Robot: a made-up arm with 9 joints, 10 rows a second.
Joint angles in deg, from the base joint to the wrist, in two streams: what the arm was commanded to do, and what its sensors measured. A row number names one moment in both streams.
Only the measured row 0 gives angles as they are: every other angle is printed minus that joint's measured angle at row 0.
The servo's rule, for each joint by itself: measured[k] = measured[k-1] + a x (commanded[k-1-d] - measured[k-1]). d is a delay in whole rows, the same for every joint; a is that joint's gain. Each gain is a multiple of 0.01, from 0.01 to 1. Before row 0 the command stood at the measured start. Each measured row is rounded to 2 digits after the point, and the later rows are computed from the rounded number. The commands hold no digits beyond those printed.
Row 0, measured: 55.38 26.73 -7.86 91.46 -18.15 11.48 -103.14 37.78 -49.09
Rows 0 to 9, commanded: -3.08 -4.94 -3.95 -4.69 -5.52 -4.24 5.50 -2.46 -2.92; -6.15 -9.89 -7.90 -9.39 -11.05 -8.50 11.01 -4.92 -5.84; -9.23 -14.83 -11.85 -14.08 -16.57 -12.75 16.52 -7.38 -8.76; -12.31 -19.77 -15.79 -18.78 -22.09 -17.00 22.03 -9.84 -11.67; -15.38 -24.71 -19.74 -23.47 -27.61 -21.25 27.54 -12.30 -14.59; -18.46 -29.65 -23.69 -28.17 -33.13 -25.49 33.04 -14.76 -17.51; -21.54 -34.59 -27.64 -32.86 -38.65 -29.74 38.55 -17.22 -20.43; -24.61 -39.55 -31.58 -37.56 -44.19 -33.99 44.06 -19.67 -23.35; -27.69 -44.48 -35.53 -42.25 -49.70 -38.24 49.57 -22.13 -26.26; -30.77 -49.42 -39.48 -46.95 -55.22 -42.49 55.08 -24.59 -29.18
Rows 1 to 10, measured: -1.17 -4.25 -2.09 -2.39 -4.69 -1.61 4.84 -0.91 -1.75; -3.06 -9.10 -5.17 -5.96 -10.10 -4.23 10.27 -2.39 -4.20; -5.40 -14.03 -8.71 -10.10 -15.60 -7.47 15.77 -4.24 -6.94; -8.03 -18.97 -12.46 -14.53 -21.12 -11.09 21.28 -6.31 -9.78; -10.82 -23.91 -16.32 -19.09 -26.64 -14.95 26.79 -8.53 -12.67; -13.72 -28.85 -20.23 -23.72 -32.16 -18.96 32.29 -10.84 -15.57; -16.69 -33.79 -24.16 -28.38 -37.68 -23.06 37.80 -13.20 -18.49; -19.70 -38.74 -28.09 -33.06 -43.21 -27.21 43.31 -15.59 -21.41; -22.74 -43.68 -32.03 -37.75 -48.73 -31.40 48.82 -18.01 -24.32; -25.79 -48.62 -35.98 -42.44 -54.25 -35.61 54.33 -20.44 -27.24
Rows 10 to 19, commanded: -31.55 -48.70 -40.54 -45.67 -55.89 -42.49 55.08 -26.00 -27.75; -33.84 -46.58 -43.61 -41.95 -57.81 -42.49 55.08 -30.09 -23.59; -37.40 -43.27 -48.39 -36.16 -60.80 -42.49 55.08 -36.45 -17.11; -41.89 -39.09 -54.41 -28.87 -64.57 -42.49 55.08 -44.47 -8.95; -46.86 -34.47 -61.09 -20.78 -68.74 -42.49 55.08 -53.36 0.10; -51.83 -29.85 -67.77 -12.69 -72.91 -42.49 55.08 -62.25 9.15; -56.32 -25.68 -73.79 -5.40 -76.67 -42.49 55.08 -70.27 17.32; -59.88 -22.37 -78.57 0.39 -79.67 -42.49 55.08 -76.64 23.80; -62.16 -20.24 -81.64 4.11 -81.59 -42.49 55.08 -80.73 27.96; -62.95 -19.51 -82.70 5.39 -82.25 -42.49 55.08 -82.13 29.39
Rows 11 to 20, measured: -27.98 -48.69 -38.40 -44.09 -55.64 -38.22 54.99 -22.50 -27.55; -30.21 -46.88 -41.16 -43.00 -57.48 -39.84 55.07 -25.31 -25.17; -32.94 -43.78 -44.99 -39.51 -60.30 -40.85 55.08 -29.43 -20.33; -36.34 -39.75 -49.98 -34.08 -63.93 -41.47 55.08 -34.99 -13.50; -40.34 -35.21 -55.87 -27.30 -68.02 -41.86 55.08 -41.79 -5.34; -44.71 -30.60 -62.18 -19.85 -72.18 -42.10 55.08 -49.36 3.35; -49.12 -26.37 -68.33 -12.48 -76.00 -42.25 55.08 -57.10 11.73; -53.21 -22.93 -73.76 -5.92 -79.12 -42.34 55.08 -64.33 18.97; -56.61 -20.62 -77.94 -0.80 -81.22 -42.40 55.08 -70.40 24.36; -59.02 -19.67 -80.46 2.36 -82.10 -42.43 55.08 -74.74 27.38
